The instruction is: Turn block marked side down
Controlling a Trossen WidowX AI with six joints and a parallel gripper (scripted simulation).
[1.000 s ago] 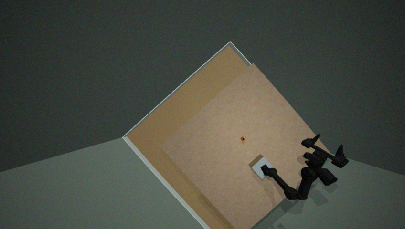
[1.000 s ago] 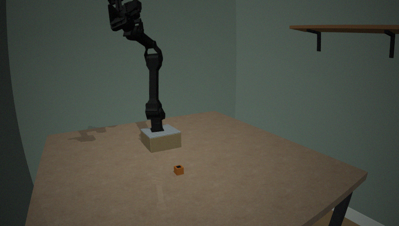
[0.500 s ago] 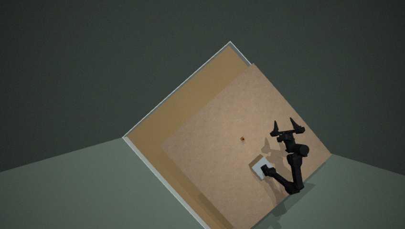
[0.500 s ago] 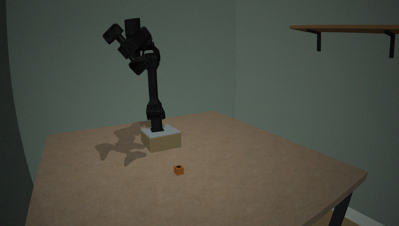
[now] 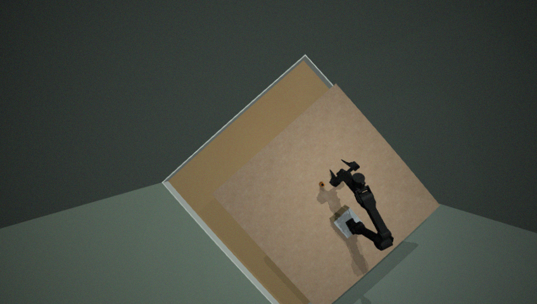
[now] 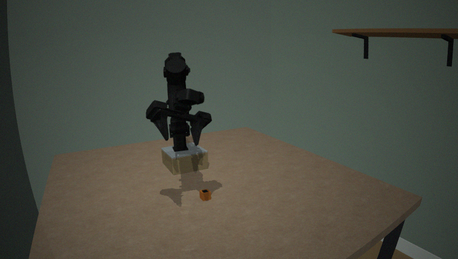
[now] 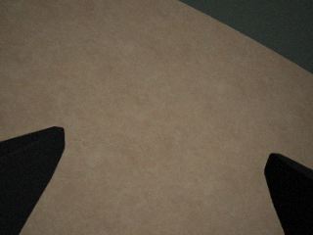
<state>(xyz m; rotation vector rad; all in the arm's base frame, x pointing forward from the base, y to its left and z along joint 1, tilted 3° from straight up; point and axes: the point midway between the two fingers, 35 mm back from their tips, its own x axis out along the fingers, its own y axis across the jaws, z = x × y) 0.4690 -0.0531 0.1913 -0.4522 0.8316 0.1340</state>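
Now: the orange block 14 cm behind my gripper tip, 9 cm to the left of it and 24 cm below it.
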